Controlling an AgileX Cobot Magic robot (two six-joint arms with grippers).
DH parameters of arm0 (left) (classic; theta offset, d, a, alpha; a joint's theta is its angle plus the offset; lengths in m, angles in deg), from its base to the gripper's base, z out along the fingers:
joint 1: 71.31 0.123 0 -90
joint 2: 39.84 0 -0.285 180
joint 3: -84.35 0 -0.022 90
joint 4: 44.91 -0.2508 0 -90
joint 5: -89.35 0 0.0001 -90
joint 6: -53.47 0.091 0 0
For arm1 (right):
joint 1: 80.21 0.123 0 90
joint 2: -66.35 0 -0.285 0
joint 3: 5 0 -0.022 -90
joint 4: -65.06 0.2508 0 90
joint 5: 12.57 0 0.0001 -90
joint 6: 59.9 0.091 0 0
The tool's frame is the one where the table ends.
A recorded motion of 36 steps. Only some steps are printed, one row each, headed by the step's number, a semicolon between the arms.
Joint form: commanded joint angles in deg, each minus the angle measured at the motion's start. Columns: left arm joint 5, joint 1, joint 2, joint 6, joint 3, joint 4; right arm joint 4, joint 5, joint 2, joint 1, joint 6, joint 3.
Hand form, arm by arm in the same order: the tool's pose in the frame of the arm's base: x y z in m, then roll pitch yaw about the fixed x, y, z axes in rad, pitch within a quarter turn. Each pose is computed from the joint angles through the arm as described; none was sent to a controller.
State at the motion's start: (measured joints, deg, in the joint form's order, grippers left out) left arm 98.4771 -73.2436 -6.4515 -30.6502 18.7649 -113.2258; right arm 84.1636 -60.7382 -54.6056 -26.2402 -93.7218 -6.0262
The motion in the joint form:
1: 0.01 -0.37 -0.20 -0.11 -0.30 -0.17; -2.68 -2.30 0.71 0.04 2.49 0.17
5: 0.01 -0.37 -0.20 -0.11 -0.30 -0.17; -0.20 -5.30 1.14 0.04 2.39 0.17
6: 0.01 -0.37 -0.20 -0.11 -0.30 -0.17; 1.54 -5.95 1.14 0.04 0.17 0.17
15: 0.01 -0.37 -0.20 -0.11 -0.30 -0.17; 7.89 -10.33 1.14 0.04 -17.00 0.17
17: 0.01 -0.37 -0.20 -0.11 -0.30 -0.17; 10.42 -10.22 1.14 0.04 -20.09 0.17
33: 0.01 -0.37 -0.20 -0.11 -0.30 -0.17; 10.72 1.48 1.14 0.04 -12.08 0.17
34: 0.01 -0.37 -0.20 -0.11 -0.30 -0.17; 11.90 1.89 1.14 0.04 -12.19 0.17
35: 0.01 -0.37 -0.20 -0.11 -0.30 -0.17; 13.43 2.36 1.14 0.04 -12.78 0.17
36: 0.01 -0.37 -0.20 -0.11 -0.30 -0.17; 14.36 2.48 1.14 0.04 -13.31 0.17
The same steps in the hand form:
1: 0.1016 -0.0174 0.2522 -1.8991 1.2613 -2.0737; 0.2098 0.3227 0.1709 2.9950 0.2343 -1.8363
5: 0.1016 -0.0174 0.2522 -1.8991 1.2613 -2.0737; 0.2040 0.3213 0.1741 2.9368 0.2104 -1.8560
6: 0.1016 -0.0174 0.2522 -1.8991 1.2613 -2.0737; 0.2018 0.3221 0.1747 2.9143 0.2184 -1.8360
15: 0.1016 -0.0174 0.2522 -1.8991 1.2613 -2.0737; 0.1914 0.3235 0.1775 2.8528 0.2847 -1.6002
17: 0.1016 -0.0174 0.2522 -1.8991 1.2613 -2.0737; 0.1895 0.3260 0.1789 2.8377 0.3233 -1.5788
33: 0.1016 -0.0174 0.2522 -1.8991 1.2613 -2.0737; 0.2042 0.3373 0.1800 2.9248 0.4171 -1.7635
34: 0.1016 -0.0174 0.2522 -1.8991 1.2613 -2.0737; 0.2040 0.3386 0.1807 2.9126 0.4297 -1.7805
35: 0.1016 -0.0174 0.2522 -1.8991 1.2613 -2.0737; 0.2037 0.3403 0.1816 2.8994 0.4468 -1.7943
36: 0.1016 -0.0174 0.2522 -1.8991 1.2613 -2.0737; 0.2033 0.3411 0.1821 2.8908 0.4559 -1.7993

